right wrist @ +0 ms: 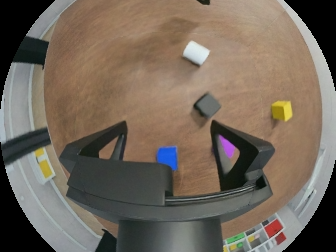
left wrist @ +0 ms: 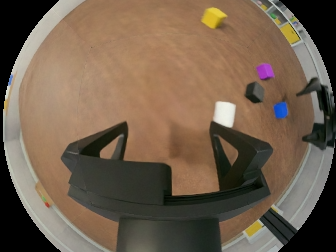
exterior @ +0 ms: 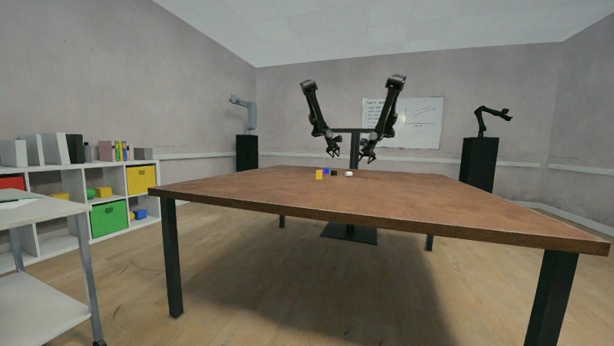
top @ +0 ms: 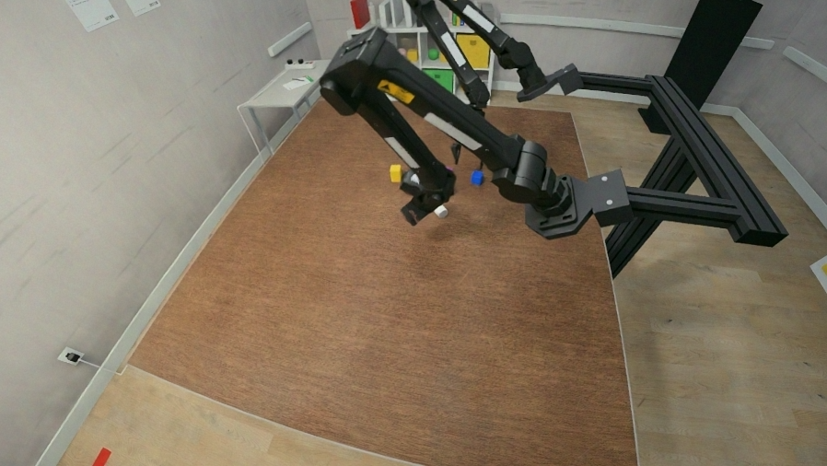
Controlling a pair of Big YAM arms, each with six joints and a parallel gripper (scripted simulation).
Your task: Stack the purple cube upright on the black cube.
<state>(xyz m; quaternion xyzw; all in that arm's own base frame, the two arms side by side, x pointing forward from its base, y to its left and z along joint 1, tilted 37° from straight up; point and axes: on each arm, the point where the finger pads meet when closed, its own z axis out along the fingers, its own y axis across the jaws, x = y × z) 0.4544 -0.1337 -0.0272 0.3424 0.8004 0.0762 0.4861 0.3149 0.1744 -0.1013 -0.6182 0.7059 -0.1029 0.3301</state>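
The purple cube is 13 cm below my right hand, 10 cm ahead of it and 9 cm to the right of it. The rest, counted from my right hand: yellow cube 31 cm ahead, 12 cm below, 6 cm to the right; then black cube 13 cm below, 8 cm ahead, 1 cm to the left; then blue cube 13 cm below, 8 cm to the right, 3 cm behind.
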